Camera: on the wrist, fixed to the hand. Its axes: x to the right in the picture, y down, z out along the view.
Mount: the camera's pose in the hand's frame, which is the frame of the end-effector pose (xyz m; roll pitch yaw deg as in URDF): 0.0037 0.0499 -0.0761 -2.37 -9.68 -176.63
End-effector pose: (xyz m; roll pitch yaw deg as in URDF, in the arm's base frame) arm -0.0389 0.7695 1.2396 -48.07 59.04 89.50
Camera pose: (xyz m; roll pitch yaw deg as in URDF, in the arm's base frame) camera -0.0163 0.6958 1.1912 57.67 -67.49 -103.54
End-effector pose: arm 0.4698 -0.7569 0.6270 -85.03 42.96 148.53
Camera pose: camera 0.5375 -0.7145 0.5833 92.54 -46.35 -45.09
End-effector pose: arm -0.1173 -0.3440 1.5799 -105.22 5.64 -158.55
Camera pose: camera -0.1498 -0.2638 1.5515 104.20 -6.22 11.17
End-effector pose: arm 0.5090 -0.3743 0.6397 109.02 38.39 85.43
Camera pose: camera 0.4573 -0.3224 0.6938 -116.56 -31.68 -85.10
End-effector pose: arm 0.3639 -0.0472 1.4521 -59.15 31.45 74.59
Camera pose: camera 0.3917 -0.0959 1.3803 61.98 -39.01 -113.89
